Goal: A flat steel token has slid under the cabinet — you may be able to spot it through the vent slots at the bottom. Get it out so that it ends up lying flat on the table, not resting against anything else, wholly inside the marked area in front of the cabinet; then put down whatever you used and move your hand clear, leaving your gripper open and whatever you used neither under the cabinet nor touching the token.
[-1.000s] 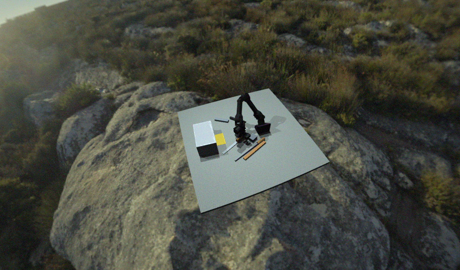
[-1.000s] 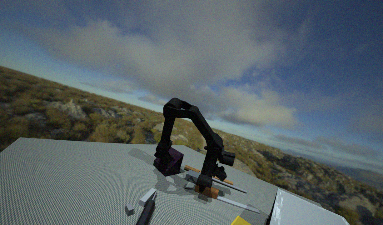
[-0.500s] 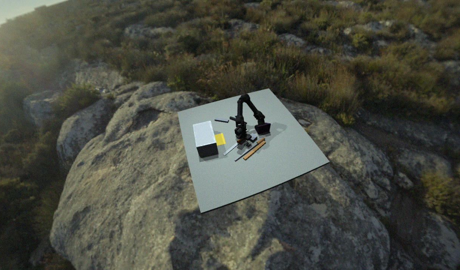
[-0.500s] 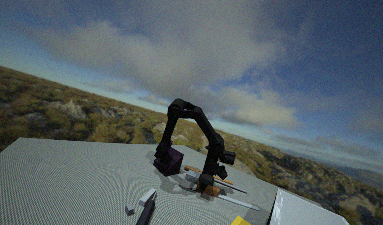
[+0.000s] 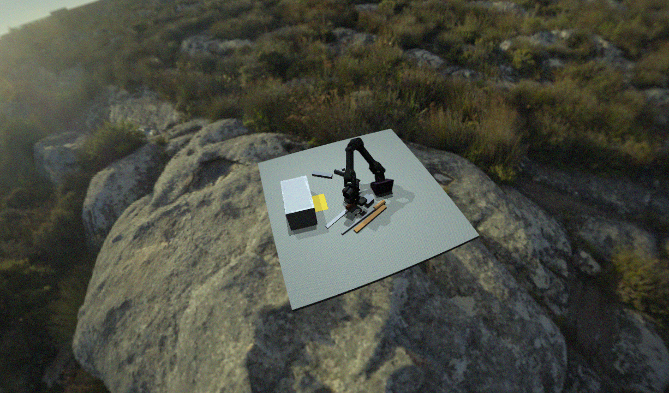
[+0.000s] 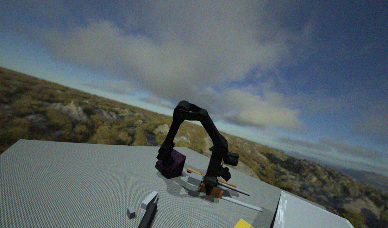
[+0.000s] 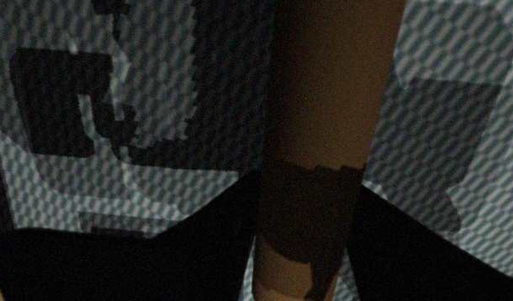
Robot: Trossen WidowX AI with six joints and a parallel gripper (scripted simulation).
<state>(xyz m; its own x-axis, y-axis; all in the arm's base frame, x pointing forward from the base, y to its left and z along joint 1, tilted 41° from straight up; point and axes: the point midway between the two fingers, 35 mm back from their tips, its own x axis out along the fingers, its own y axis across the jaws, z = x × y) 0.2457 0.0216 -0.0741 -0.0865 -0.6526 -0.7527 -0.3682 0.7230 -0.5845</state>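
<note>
The grey block is 9 cm behind my gripper tip, 2 cm to the left of it and 1 cm above it. The rest, counted from my gripper tip: grey bar (10 cm behind, 27 cm to the right); small grey cube (7 cm behind, 36 cm to the right); wooden stick (5 cm behind, 16 cm to the left).
</note>
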